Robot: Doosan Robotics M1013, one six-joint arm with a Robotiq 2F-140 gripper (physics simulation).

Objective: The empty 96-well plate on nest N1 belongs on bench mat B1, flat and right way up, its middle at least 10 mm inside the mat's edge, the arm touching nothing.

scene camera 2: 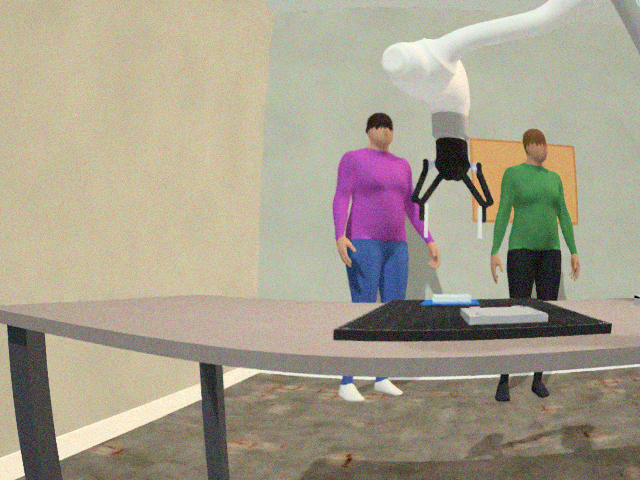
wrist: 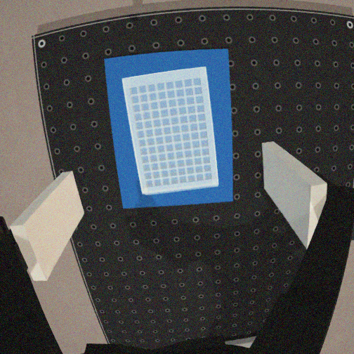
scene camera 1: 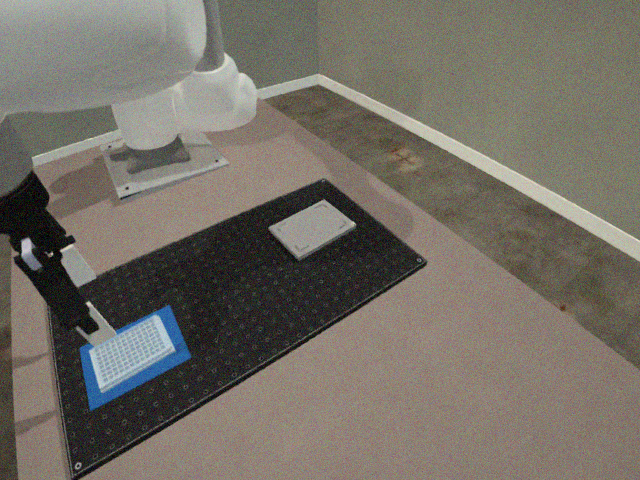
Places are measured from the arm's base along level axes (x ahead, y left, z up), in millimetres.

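Pixels of known places: gripper, between the fingertips: [scene camera 2: 453,238] [scene camera 1: 95,308]; arm's base, origin of its link: [scene camera 1: 156,153].
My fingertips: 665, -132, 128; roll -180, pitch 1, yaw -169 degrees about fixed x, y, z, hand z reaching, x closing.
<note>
For each thing: its top centre in the pictures, then the offset to it from my fingertips, as dx, dy, dz. Level surfaces: height alone.
- pale 96-well plate, centre of its top: [scene camera 1: 129,348] [scene camera 2: 451,295] +0, -2, -123
- blue bench mat B1, height of its surface: dz -137
- Nest N1, centre of its top: [scene camera 2: 502,308] [scene camera 1: 312,224] -133, +412, -124
- table, height of its surface: dz -152
The pale 96-well plate [scene camera 1: 131,351] [scene camera 2: 451,298] [wrist: 169,130] lies flat, wells up, on the blue bench mat B1 [scene camera 1: 176,338] [scene camera 2: 428,303] [wrist: 220,90]. It is turned slightly against the mat, and blue shows on all its sides in the wrist view. My gripper [scene camera 1: 93,305] [scene camera 2: 452,237] [wrist: 168,179] is open, with nothing between its pale fingers. It hangs well above the mat and apart from the plate, as scene camera 2 shows. Nest N1 [scene camera 1: 312,227] [scene camera 2: 504,316], a light grey block, has no plate on it.
Mat and nest are on a black perforated board [scene camera 1: 232,294] [scene camera 2: 403,330] [wrist: 280,115] on the table [scene camera 1: 413,372] [scene camera 2: 206,325]. The arm's base plate [scene camera 1: 206,155] is behind the board. Two people [scene camera 2: 379,196] [scene camera 2: 535,206] stand beyond the table.
</note>
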